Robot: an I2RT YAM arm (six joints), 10 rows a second.
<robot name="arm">
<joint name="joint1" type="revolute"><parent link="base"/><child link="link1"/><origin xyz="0 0 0.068"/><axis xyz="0 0 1"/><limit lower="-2.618" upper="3.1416"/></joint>
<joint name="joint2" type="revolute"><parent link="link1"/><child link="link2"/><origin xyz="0.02 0.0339 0.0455"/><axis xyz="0 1 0"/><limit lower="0" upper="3.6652"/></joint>
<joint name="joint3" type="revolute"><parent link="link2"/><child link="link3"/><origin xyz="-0.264 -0.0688 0"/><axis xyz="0 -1 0"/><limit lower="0" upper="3.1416"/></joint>
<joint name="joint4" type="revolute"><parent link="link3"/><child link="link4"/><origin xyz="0.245 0.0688 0.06"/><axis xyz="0 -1 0"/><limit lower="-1.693" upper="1.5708"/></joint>
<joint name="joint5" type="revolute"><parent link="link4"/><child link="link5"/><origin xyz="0.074 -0.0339 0.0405"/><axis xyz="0 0 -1"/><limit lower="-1.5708" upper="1.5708"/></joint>
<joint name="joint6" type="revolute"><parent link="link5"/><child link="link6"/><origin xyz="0.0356 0 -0.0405"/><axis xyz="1 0 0"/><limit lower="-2.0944" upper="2.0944"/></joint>
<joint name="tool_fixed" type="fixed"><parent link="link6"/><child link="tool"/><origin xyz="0 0 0" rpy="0 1.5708 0"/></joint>
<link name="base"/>
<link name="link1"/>
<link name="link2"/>
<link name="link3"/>
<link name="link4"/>
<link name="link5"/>
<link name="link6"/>
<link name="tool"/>
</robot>
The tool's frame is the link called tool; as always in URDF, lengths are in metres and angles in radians.
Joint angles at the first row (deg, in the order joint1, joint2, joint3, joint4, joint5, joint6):
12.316 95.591 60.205 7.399 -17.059 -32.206
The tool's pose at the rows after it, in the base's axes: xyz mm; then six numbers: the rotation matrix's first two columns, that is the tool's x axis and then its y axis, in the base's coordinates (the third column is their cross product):
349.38 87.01 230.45 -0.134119 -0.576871 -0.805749 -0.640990 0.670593 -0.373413
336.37 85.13 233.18 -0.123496 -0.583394 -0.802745 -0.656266 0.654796 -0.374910
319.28 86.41 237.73 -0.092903 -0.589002 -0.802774 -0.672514 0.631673 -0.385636
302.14 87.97 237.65 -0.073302 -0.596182 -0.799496 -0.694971 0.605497 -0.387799
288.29 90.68 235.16 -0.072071 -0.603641 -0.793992 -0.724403 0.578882 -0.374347
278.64 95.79 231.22 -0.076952 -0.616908 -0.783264 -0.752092 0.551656 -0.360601
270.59 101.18 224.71 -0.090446 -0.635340 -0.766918 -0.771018 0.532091 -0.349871
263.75 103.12 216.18 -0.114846 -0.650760 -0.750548 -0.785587 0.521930 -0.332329
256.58 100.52 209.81 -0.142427 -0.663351 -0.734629 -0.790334 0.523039 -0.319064
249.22 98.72 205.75 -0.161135 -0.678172 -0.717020 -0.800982 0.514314 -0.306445
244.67 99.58 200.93 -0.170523 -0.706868 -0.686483 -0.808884 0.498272 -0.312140
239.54 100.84 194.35 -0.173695 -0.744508 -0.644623 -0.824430 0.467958 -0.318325
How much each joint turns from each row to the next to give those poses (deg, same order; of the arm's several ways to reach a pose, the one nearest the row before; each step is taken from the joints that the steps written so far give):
0.000 -3.102 -3.562 -0.306 -0.066 -1.836
0.065 -2.995 -2.230 -1.202 -0.918 -0.809
0.765 -3.957 -2.863 -0.635 -0.853 -0.874
0.897 -3.584 -3.016 -1.005 -0.852 -0.831
1.050 -2.537 -2.077 -2.056 -0.786 -0.480
1.442 -1.267 -1.181 -2.074 -0.066 -0.437
1.596 -0.633 -1.246 -1.464 0.984 -0.197
0.895 -0.351 -1.464 -1.182 0.764 0.043
0.066 -1.025 -1.595 -1.353 0.744 0.001
0.196 -1.159 -1.092 -2.122 0.348 -0.417
0.700 -0.197 -0.569 -1.682 1.531 -1.092
0.853 0.088 -0.590 -2.098 1.552 -1.814

